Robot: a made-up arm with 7 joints. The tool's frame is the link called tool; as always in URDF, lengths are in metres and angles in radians. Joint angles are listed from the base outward.
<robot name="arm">
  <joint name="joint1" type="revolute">
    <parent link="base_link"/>
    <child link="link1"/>
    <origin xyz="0.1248 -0.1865 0.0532" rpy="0 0 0"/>
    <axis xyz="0 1 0"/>
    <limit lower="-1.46" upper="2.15"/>
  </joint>
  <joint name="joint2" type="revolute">
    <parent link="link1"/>
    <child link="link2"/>
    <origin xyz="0.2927 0.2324 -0.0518" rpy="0 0 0"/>
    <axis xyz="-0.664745 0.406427 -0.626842"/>
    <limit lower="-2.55" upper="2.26"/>
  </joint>
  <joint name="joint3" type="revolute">
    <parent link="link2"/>
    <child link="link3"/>
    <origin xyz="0.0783 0.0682 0.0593" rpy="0 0 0"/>
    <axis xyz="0 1 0"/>
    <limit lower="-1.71" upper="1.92"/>
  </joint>
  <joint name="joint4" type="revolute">
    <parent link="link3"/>
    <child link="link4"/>
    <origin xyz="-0.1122 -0.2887 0.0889" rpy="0 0 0"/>
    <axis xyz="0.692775 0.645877 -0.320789"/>
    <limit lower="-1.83" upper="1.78"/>
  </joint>
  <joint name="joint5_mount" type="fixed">
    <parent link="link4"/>
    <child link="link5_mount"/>
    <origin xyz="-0.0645 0.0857 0.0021" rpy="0 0 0"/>
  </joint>
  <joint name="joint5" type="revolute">
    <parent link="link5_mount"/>
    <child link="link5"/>
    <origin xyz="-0.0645 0.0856 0.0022" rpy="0 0 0"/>
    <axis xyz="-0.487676 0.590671 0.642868"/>
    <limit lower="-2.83" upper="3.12"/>
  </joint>
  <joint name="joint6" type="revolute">
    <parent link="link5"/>
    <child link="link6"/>
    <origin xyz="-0.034 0.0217 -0.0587" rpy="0 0 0"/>
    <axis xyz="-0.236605 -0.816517 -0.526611"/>
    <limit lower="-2" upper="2.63"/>
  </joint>
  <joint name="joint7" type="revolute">
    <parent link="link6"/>
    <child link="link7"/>
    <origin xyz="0.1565 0.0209 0.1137" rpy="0 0 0"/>
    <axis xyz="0 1 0"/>
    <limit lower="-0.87" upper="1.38"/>
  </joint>
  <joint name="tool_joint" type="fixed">
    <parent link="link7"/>
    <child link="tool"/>
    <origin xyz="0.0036 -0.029 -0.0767" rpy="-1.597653 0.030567 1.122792"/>
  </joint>
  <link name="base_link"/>
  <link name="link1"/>
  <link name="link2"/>
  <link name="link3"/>
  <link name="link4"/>
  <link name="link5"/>
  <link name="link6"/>
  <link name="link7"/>
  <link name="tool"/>
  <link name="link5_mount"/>
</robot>
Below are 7 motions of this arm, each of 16 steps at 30 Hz.
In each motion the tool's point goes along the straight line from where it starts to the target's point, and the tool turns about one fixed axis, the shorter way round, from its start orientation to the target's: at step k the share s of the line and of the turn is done. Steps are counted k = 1, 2, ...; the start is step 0. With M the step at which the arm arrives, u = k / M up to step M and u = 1 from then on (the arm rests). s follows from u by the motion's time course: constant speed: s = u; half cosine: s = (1 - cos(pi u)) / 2; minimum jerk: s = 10 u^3 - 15 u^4 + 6 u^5.
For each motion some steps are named. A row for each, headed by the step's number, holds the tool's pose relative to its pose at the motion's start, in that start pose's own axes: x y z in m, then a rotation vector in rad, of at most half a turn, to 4 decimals.
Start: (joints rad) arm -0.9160 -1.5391 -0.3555 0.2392 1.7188 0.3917 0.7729
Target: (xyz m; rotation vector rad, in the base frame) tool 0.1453 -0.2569 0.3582 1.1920 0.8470 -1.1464
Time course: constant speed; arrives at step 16
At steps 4, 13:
4: -0.0788 -0.0401 0.0081 -0.0483 -0.1905 0.0217
13: -0.2562 -0.1303 0.0264 -0.1569 -0.6193 0.0705

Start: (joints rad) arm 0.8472 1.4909 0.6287 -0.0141 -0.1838 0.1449 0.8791
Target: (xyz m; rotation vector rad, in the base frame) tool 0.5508 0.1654 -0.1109 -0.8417 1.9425 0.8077
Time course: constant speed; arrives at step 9
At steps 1, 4, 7, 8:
1: -0.0121 0.0036 -0.0062 -0.0151 -0.0231 -0.0274
4: -0.0483 0.0145 -0.0247 -0.0604 -0.0923 -0.1094
7: -0.0845 0.0254 -0.0432 -0.1057 -0.1615 -0.1915
8: -0.0966 0.0291 -0.0494 -0.1208 -0.1845 -0.2189

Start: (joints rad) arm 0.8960 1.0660 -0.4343 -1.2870 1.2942 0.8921 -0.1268
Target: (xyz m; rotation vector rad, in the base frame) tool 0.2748 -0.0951 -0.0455 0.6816 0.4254 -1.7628
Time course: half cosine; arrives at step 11
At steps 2, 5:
2: -0.0041 0.0064 0.0055 0.0067 0.0080 0.0197
5: -0.0221 0.0346 0.0295 0.0360 0.0431 0.1066

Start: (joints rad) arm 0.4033 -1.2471 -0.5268 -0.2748 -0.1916 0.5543 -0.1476
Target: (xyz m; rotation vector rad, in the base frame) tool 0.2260 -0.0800 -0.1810 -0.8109 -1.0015 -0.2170
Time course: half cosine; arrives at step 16
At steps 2, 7, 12, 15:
2: 0.0000 -0.0029 0.0020 0.0183 0.0084 0.0233
7: 0.0005 -0.0309 0.0215 0.1934 0.0888 0.2466
12: 0.0010 -0.0655 0.0457 0.4102 0.1884 0.5229
15: 0.0011 -0.0760 0.0530 0.4759 0.2185 0.6068

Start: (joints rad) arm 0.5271 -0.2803 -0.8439 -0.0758 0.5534 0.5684 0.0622
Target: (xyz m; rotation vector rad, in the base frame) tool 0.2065 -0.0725 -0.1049 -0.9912 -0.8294 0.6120
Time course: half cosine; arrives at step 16
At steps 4, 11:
4: -0.0134 -0.0028 0.0030 0.1363 0.0415 -0.0332
11: -0.0711 -0.0146 0.0159 0.7241 0.2203 -0.1762

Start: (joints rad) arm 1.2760 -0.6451 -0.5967 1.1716 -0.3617 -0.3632 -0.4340
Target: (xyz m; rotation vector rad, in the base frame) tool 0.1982 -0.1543 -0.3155 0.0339 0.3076 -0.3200
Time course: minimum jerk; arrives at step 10
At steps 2, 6, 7, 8, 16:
2: -0.0059 -0.0027 -0.0057 0.0034 0.0162 -0.0218
6: -0.0692 -0.0321 -0.0668 0.0398 0.1909 -0.2572
7: -0.0849 -0.0394 -0.0819 0.0488 0.2341 -0.3154
8: -0.0956 -0.0443 -0.0922 0.0549 0.2635 -0.3550
16: -0.1014 -0.0470 -0.0978 0.0583 0.2797 -0.3768

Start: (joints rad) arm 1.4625 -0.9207 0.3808 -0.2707 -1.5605 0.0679 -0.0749
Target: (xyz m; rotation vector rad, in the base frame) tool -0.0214 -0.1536 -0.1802 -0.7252 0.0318 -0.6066
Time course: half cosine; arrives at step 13
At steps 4, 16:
4: -0.0474 0.0027 0.0103 0.0324 -0.0018 -0.1091
16: -0.2193 0.0125 0.0479 0.1501 -0.0085 -0.5052

